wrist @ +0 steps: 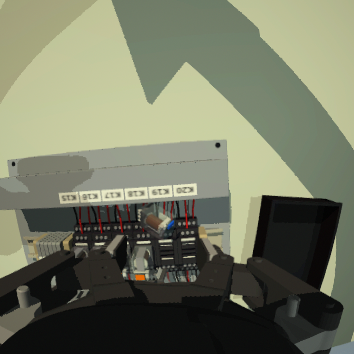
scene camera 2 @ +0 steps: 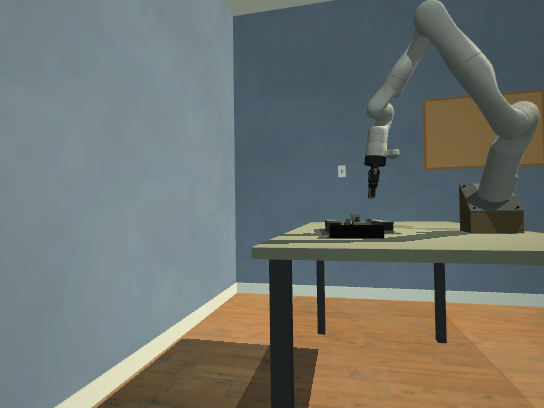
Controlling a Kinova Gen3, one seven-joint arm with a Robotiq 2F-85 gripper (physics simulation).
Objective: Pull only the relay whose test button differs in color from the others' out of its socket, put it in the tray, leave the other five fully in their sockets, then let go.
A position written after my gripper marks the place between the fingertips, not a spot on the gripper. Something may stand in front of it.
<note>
I see my gripper (wrist: 161, 248) and a grey panel (wrist: 202, 149).
</note>
